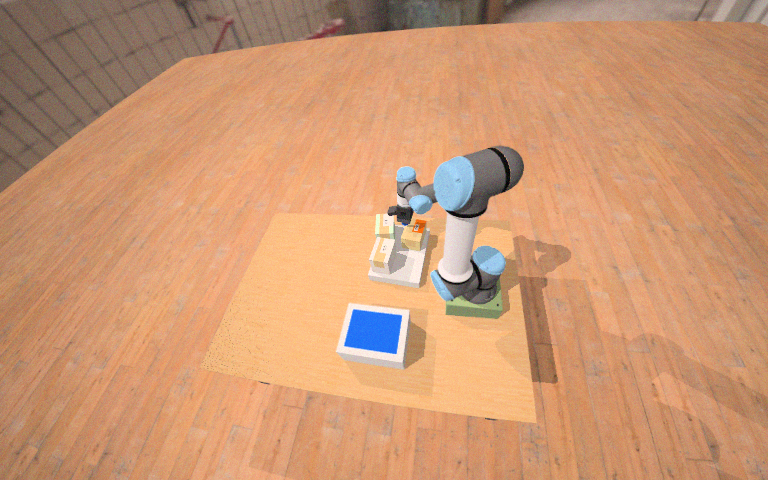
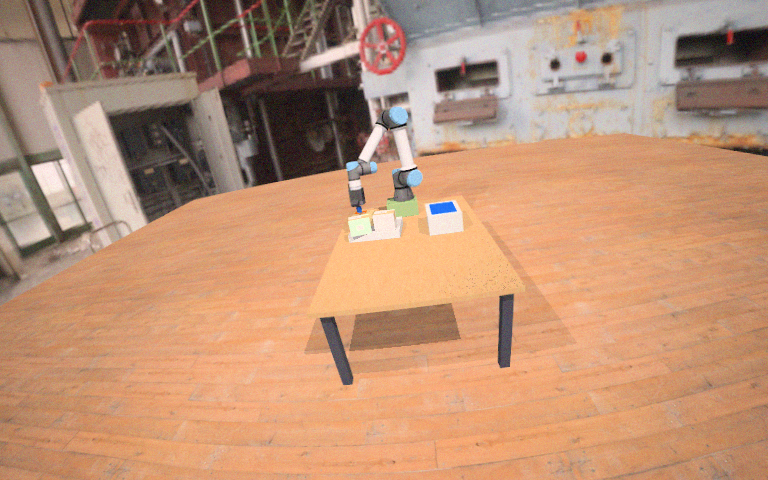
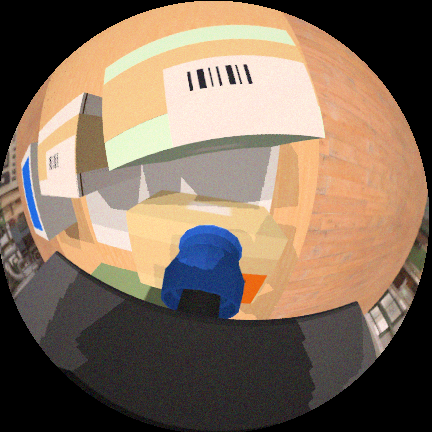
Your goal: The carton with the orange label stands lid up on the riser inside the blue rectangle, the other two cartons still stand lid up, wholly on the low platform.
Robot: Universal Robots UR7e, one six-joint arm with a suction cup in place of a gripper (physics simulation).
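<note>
The carton with the orange label stands lid up at the back right of the low platform. My suction cup hangs just over its lid and holds nothing. The green-striped carton and the white-striped carton stand lid up on the same platform. The white riser with the blue rectangle stands apart, nearer the table's front, with nothing on it.
The arm's green base stands right of the platform on the wooden table. The arm's upright link rises close beside the orange-label carton.
</note>
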